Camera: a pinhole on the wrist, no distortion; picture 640 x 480 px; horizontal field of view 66.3 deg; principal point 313.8 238.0 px. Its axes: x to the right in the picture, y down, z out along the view. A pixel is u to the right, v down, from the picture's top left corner.
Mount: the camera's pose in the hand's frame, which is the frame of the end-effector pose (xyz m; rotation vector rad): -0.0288 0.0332 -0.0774 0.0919 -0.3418 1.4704
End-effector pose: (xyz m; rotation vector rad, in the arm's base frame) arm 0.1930 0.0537 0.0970 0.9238 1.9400 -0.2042
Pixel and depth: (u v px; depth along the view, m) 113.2 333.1 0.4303
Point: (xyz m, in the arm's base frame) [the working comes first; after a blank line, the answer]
In the camera's frame: -0.1762 0.0835 0.4303

0.2662 -0.3484 0.0556
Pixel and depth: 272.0 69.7 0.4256
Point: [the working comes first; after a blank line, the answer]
In the camera's frame: -0.0363 -0.1462 0.4256

0.3246 -0.1820 -0.1475
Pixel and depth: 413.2 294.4 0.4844
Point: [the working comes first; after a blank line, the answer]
In the camera's frame: 0.0983 0.0558 0.4844

0.5137 -0.2229 0.0105
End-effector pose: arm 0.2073 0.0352 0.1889 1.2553 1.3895 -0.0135
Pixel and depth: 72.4 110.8 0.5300
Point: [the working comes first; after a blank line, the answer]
In the camera's frame: -0.2611 -0.1376 0.5300

0.2251 -0.3609 -0.1582
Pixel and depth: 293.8 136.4 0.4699
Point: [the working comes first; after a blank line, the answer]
In the camera's frame: -0.0192 -0.0974 0.4699

0.3890 -0.2683 0.0101
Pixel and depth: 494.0 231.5 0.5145
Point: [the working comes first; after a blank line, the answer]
In the camera's frame: 0.1892 -0.0068 0.5145

0.5553 -0.2963 0.1688
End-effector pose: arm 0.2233 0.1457 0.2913 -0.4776 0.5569 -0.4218
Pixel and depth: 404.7 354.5 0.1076
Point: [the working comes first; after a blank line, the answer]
In the camera's frame: 0.0200 0.0256 0.1076

0.1907 0.2106 0.3254
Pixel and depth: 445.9 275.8 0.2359
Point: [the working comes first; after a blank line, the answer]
In the camera's frame: 0.0636 0.0182 0.2359

0.2626 0.2640 0.4273
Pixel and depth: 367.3 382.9 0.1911
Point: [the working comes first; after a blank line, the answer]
In the camera's frame: 0.0209 0.0565 0.1911

0.1959 0.2415 0.4087
